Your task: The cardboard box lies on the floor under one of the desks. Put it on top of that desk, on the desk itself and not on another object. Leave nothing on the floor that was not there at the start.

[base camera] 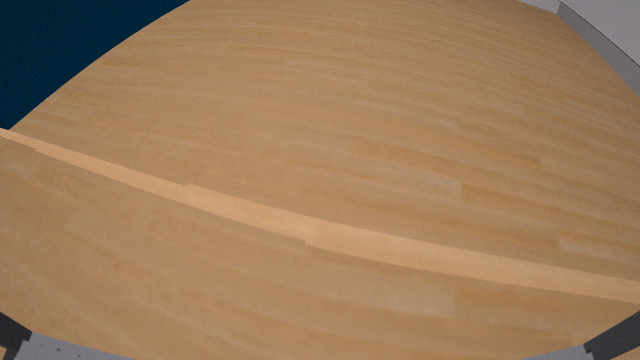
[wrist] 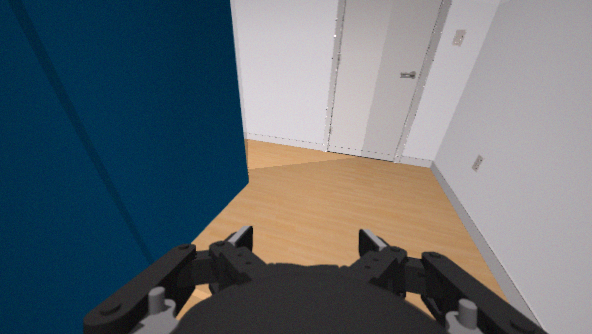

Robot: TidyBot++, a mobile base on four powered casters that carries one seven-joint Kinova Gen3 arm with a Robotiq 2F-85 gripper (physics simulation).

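Places are measured from the arm's base along level axes (x right, y ahead, z up), in metres.
Pixels of known places: gripper, fingertip midpoint: (wrist: 305,239).
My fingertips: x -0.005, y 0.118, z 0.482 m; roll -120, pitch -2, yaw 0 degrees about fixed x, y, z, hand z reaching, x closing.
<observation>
Behind a point stands the place of what it marks.
My gripper (wrist: 305,239) {z 0.482, x -0.005, y 0.119 m} is open, its two black fingers wide apart with no object between them, above the wooden floor. The cardboard box does not show in the base camera view or the wrist view. No desk top shows in either view.
A tall dark blue panel (wrist: 130,110) {z 0.421, x -0.670, y 0.725 m} (base camera: 65,45) {z -0.305, x -0.647, y 0.808 m} stands close on the left. A grey-white wall (wrist: 540,150) {z 0.267, x 1.180, y 0.900 m} (base camera: 610,25) {z -0.257, x 1.297, y 1.321 m} runs along the right. A closed door (wrist: 380,75) {z 0.500, x 0.739, y 2.101 m} with a lever handle is in the far wall. The wooden floor (wrist: 345,200) {z -0.397, x 0.382, y 1.268 m} (base camera: 320,125) {z -0.397, x 0.011, y 0.558 m} runs between panel and wall.
</observation>
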